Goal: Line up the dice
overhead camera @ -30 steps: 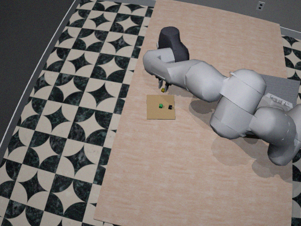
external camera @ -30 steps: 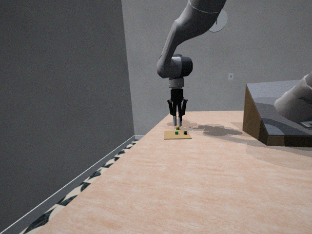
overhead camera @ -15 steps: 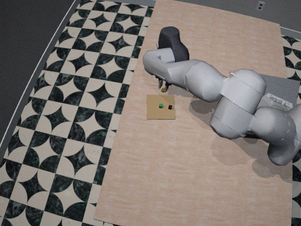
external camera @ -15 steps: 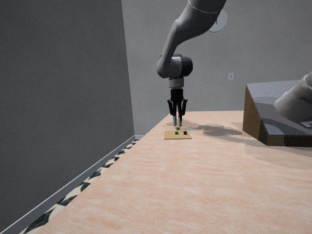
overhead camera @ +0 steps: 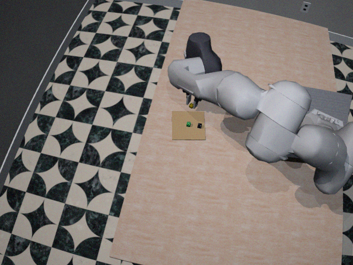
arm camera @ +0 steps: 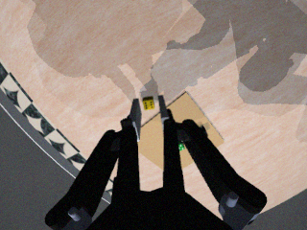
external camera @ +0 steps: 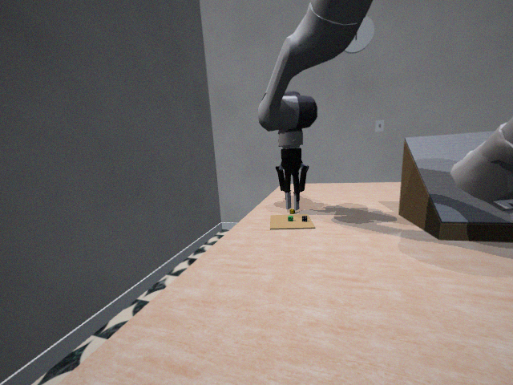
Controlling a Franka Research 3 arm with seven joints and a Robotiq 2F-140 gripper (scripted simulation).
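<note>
The yellow die lies 40 mm below my hand. From my hand the other things lie so: green die: 100 mm to the left, 40 mm below; tan mat: 100 mm to the left, 50 mm below; black die: 50 mm behind, 100 mm to the left, 40 mm below.
</note>
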